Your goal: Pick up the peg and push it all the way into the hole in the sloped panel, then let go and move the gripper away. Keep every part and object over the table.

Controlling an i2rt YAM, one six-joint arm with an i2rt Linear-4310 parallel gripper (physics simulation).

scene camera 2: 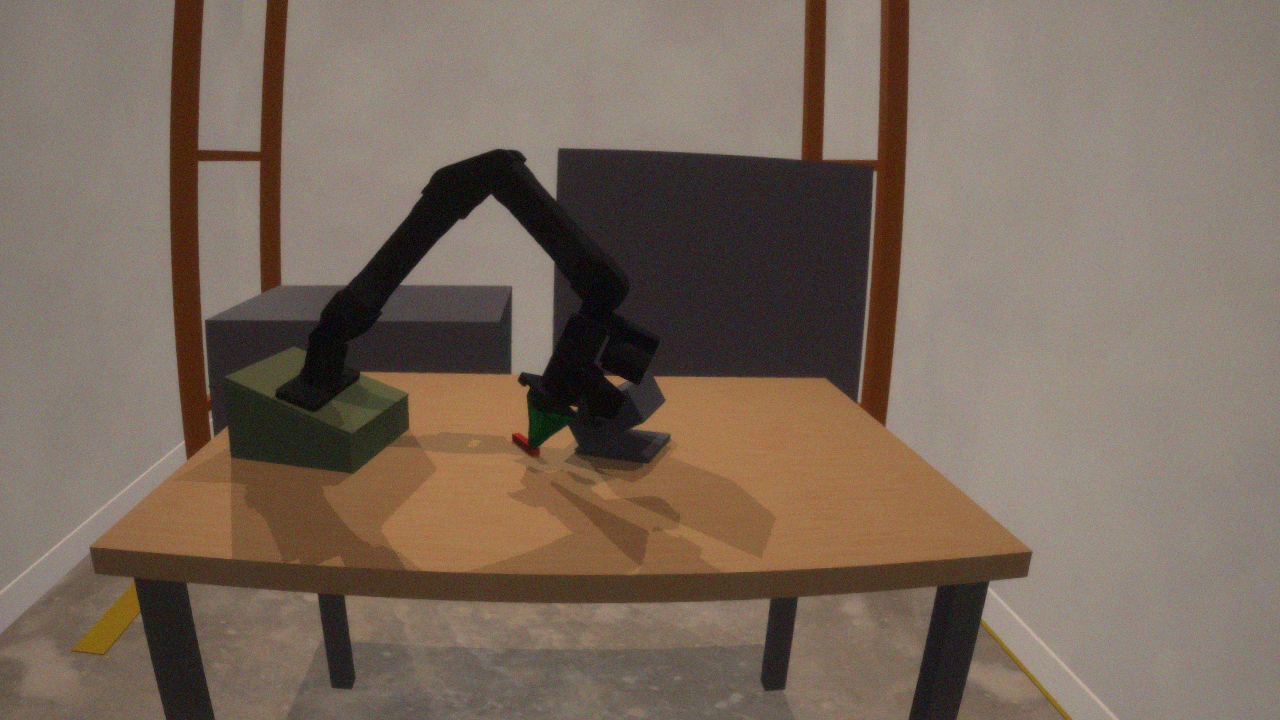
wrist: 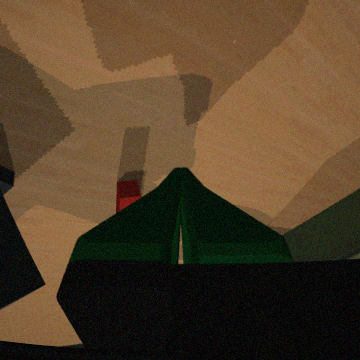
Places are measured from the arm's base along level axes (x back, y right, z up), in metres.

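Pixels of known places: gripper, fingertip midpoint: [scene camera 2: 531, 447] [wrist: 180, 178]; arm's base at its link origin: [scene camera 2: 319, 386].
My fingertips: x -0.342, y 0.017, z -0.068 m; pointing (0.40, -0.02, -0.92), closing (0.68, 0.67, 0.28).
Observation:
For each thing: its top centre in the pictures, then the offset to it from my fingertips. Level surfaces: height alone.
- red peg at its top centre: [wrist: 127, 231] [scene camera 2: 525, 440] dy -0.068, dx +0.020, dz -0.013 m
- blue-grey sloped panel at its top centre: [scene camera 2: 620, 377] dy -0.104, dx -0.121, dz +0.085 m
- wooden table at its surface level: dz -0.025 m
The red peg [scene camera 2: 521, 440] [wrist: 129, 189] lies on the table. In the wrist view it is left of the fingertips, with its near part hidden behind the green finger. My gripper [scene camera 2: 534, 445] [wrist: 180, 178] is shut with nothing between its fingertips; the tips are low, close beside the peg. The blue-grey sloped panel [scene camera 2: 646, 402] stands on its flat base [scene camera 2: 637, 446], right of the gripper in the scene view and partly hidden behind the wrist. A dark part of it [wrist: 15, 250] shows at the left edge of the wrist view. Its hole does not show.
The green block [scene camera 2: 290, 437] [wrist: 330, 222] under the arm's base stands at the left of the wooden table [scene camera 2: 850, 501]. Shadows of the arm fall across the table top. Dark boxes [scene camera 2: 716, 259] [scene camera 2: 384, 304] and orange posts [scene camera 2: 893, 179] stand behind the table.

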